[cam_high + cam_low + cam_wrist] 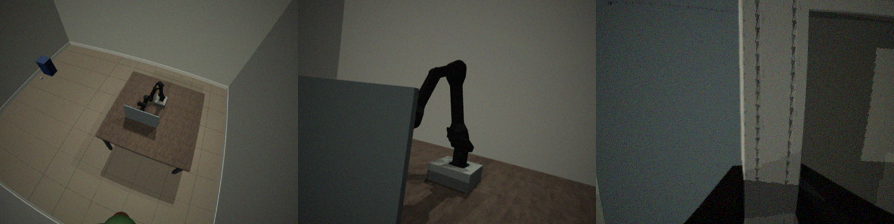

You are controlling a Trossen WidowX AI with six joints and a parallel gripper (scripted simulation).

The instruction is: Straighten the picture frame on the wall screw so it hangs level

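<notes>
The grey picture frame is 1 cm ahead of my gripper tip, 1 cm to the right of it and 5 cm below it. Also, from my gripper tip: blue-grey wall panel (2 cm ahead, 2 cm to the left, 6 cm below).
</notes>
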